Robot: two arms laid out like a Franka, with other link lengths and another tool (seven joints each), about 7 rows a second.
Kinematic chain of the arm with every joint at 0, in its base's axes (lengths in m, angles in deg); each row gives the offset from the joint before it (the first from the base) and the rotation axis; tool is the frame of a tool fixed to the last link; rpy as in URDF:
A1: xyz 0 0 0.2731 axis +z
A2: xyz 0 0 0 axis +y
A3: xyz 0 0 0.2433 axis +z
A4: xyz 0.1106 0 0 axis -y
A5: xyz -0.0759 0 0.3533 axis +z
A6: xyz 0 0 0 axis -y
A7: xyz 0.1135 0 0 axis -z
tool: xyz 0.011 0.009 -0.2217 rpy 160.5 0 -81.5
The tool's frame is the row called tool.
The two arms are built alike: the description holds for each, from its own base.
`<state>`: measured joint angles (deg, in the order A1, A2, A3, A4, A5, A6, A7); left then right.
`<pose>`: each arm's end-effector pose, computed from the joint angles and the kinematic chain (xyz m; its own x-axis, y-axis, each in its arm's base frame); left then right.
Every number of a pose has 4 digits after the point.
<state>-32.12 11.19 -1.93 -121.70 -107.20 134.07 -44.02 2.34 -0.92 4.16 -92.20 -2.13 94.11 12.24</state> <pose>0.4909 -0.4285 0.1521 0.9774 0.1929 -0.0863 0.0807 0.0369 0.9961 0.5948 0.0664 0.3708 0.0490 -0.9982 0.0350 -0.9580 -0.0370 0.2844</pose>
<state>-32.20 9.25 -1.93 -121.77 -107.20 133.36 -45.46 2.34 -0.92 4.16 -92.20 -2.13 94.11 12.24</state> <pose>0.4911 -0.4333 0.1748 0.9782 0.1877 -0.0894 0.0782 0.0665 0.9947 0.5948 0.0664 0.3708 0.0490 -0.9982 0.0350 -0.9580 -0.0370 0.2844</pose>
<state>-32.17 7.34 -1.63 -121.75 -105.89 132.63 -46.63 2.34 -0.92 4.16 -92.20 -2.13 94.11 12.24</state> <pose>0.4929 -0.4339 0.1966 0.9819 0.1740 -0.0744 0.0612 0.0800 0.9949 0.5948 0.0664 0.3708 0.0490 -0.9982 0.0350 -0.9580 -0.0370 0.2844</pose>
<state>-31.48 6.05 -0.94 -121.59 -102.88 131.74 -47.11 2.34 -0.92 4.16 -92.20 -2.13 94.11 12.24</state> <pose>0.5003 -0.4246 0.2104 0.9869 0.1568 -0.0381 0.0277 0.0682 0.9973 0.5948 0.0664 0.3708 0.0490 -0.9982 0.0350 -0.9580 -0.0370 0.2844</pose>
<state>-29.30 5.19 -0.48 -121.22 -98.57 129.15 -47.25 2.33 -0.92 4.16 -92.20 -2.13 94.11 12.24</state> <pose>0.5107 -0.4083 0.2218 0.9924 0.1234 0.0044 -0.0111 0.0543 0.9985 0.5949 0.0663 0.3708 0.0488 -0.9982 0.0350 -0.9580 -0.0369 0.2844</pose>
